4 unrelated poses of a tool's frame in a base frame.
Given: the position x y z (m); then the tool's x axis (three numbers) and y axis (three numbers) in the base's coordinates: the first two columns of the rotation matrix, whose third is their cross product.
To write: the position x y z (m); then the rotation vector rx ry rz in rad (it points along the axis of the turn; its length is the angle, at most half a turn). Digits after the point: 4 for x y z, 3 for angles.
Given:
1: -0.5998 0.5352 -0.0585 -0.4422 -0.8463 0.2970 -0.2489 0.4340 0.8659
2: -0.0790 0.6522 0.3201 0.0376 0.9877 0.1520 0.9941 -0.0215 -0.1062
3: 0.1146 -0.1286 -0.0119 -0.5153 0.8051 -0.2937 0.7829 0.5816 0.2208
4: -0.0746 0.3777 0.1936 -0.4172 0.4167 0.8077 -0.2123 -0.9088 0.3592
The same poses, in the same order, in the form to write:
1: -0.5998 0.5352 -0.0585 0.925 -1.924 -0.992
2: -0.0790 0.6522 0.3201 -2.123 -2.060 -0.052
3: 0.1146 -0.1286 -0.0119 1.286 2.452 0.085
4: -0.0746 0.3777 0.1936 1.423 0.284 2.351
